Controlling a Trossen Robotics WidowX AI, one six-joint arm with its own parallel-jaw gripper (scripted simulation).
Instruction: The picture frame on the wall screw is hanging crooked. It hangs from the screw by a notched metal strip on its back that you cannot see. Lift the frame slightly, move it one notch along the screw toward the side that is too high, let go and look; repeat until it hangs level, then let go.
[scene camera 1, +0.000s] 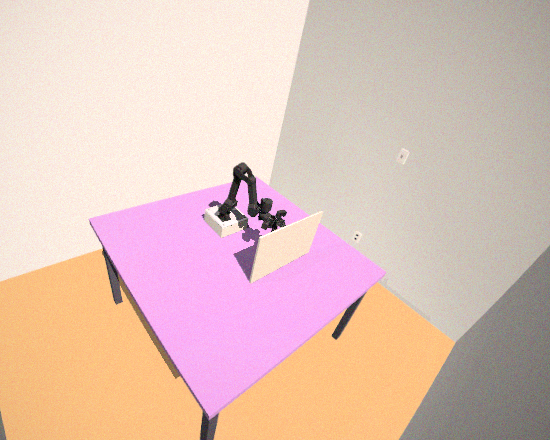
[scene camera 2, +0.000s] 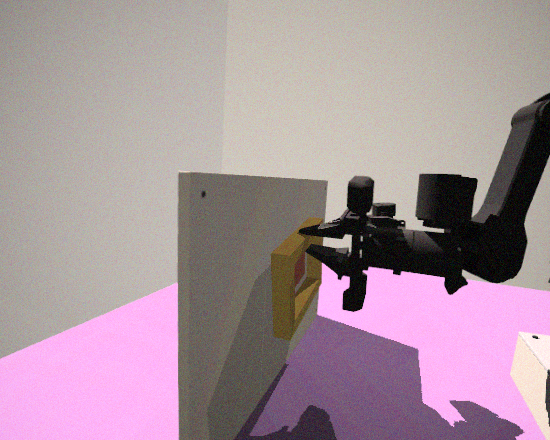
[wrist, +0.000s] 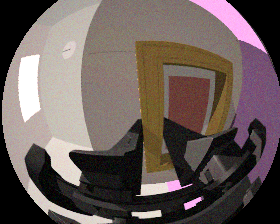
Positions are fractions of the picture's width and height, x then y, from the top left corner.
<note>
I see my gripper (scene camera 2: 0.54, 0.54) and an upright wall panel (scene camera 2: 0.42, 0.51).
My gripper shows as well in the wrist view (wrist: 0.54, 0.54). The upright wall panel shows as well in scene camera 1 (scene camera 1: 0.50, 0.57) and in the wrist view (wrist: 0.39, 0.42).
</note>
